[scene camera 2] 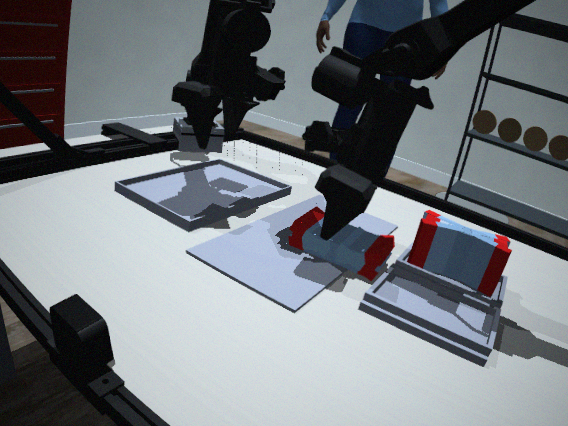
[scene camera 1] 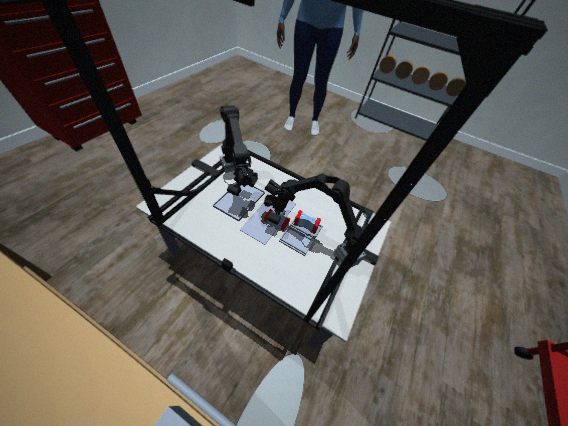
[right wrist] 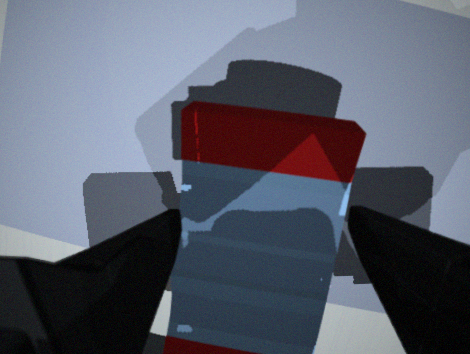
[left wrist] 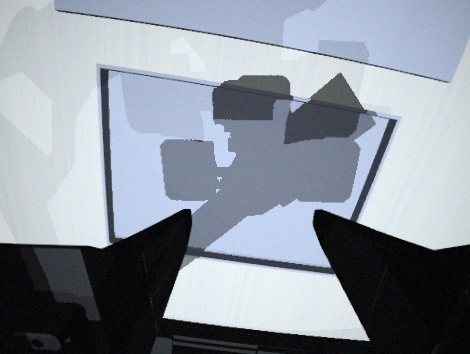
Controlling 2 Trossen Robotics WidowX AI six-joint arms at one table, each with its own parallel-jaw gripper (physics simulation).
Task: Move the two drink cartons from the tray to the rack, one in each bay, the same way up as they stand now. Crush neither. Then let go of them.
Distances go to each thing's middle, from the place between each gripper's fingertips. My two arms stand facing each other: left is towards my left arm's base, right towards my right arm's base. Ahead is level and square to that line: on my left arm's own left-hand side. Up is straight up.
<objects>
My left gripper is now 8 cm above the shallow grey tray [scene camera 2: 193, 196] and 2 cm to the right of it. Also, from my left hand: flat grey mat [scene camera 2: 258, 256] (19 cm to the right, 9 cm below, 5 cm ahead).
My right gripper is now 30 mm to the right of the flat grey mat and 30 mm above it. The rest, counted from my right hand: shallow grey tray: 40 mm behind, 230 mm to the left, 20 mm below.
</objects>
